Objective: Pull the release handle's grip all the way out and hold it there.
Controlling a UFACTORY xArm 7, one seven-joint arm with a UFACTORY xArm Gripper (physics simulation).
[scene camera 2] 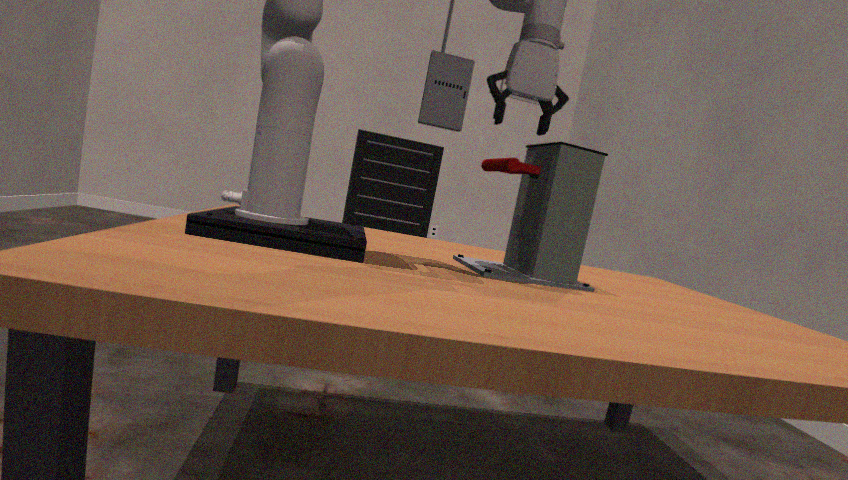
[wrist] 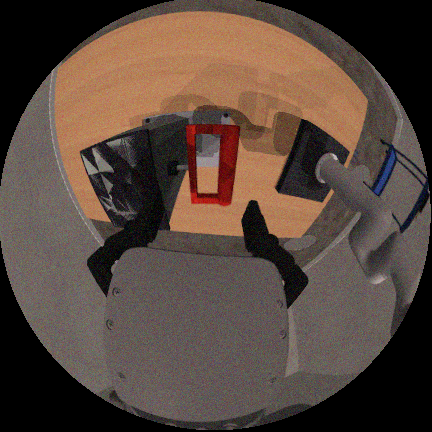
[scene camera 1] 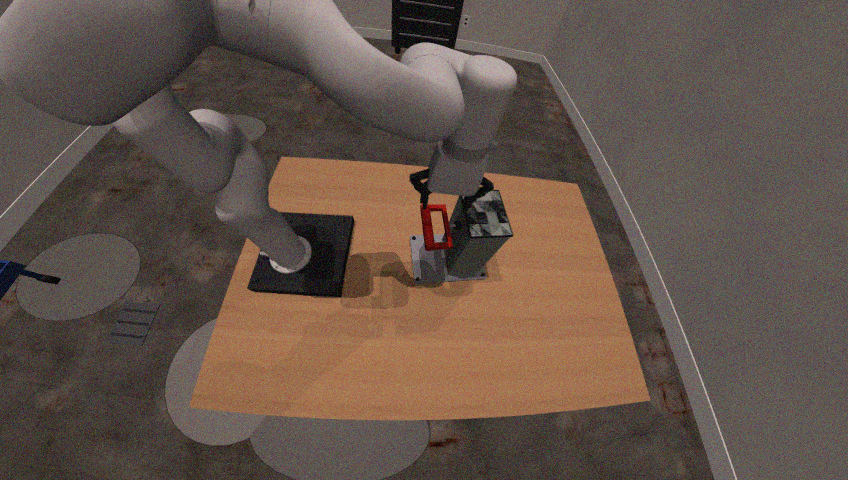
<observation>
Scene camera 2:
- my gripper: 519, 129
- grey base plate: 486, 268
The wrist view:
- grey base plate: 194, 116
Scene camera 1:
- my gripper: 444, 206
</observation>
